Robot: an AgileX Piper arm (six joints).
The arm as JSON. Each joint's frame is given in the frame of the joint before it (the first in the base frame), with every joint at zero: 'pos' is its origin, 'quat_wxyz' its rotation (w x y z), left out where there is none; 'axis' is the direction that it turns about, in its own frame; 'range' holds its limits. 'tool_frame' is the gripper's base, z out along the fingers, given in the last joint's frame.
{
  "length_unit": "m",
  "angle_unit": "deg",
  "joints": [
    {
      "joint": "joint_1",
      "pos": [
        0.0,
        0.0,
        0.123
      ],
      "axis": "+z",
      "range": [
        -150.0,
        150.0
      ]
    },
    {
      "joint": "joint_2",
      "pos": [
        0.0,
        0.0,
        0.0
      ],
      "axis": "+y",
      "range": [
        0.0,
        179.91
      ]
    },
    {
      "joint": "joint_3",
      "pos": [
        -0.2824,
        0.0,
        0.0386
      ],
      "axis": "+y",
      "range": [
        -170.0,
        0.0
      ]
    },
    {
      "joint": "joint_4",
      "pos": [
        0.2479,
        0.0,
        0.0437
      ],
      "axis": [
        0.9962,
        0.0,
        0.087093
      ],
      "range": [
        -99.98,
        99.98
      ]
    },
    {
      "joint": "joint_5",
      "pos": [
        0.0,
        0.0,
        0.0
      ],
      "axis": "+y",
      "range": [
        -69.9,
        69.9
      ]
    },
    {
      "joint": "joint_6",
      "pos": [
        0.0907,
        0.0,
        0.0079
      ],
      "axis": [
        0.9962,
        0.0,
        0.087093
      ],
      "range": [
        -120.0,
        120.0
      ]
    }
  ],
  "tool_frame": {
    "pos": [
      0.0,
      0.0,
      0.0
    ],
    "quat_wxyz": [
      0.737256,
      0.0,
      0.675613,
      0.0
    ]
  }
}
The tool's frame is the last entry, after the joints.
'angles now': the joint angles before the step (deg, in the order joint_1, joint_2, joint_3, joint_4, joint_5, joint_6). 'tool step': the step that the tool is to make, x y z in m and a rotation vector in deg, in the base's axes. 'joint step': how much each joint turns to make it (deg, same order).
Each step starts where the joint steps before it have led.
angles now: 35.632, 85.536, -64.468, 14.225, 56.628, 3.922
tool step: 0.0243, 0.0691, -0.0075, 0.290, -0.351, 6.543
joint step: 6.819, 12.952, -13.697, -0.136, 0.216, 0.392
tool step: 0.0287, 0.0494, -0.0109, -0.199, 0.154, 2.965
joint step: 2.346, 11.829, -14.460, -0.261, 2.938, 0.141
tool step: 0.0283, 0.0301, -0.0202, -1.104, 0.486, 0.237
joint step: 0.263, 10.120, -11.947, -0.862, 2.844, 0.908
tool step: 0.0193, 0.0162, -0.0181, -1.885, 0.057, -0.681
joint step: 0.002, 7.114, -8.590, -1.873, 2.600, 1.641
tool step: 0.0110, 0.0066, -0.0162, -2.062, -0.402, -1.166
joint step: -0.001, 4.141, -4.114, -2.256, 0.883, 1.768
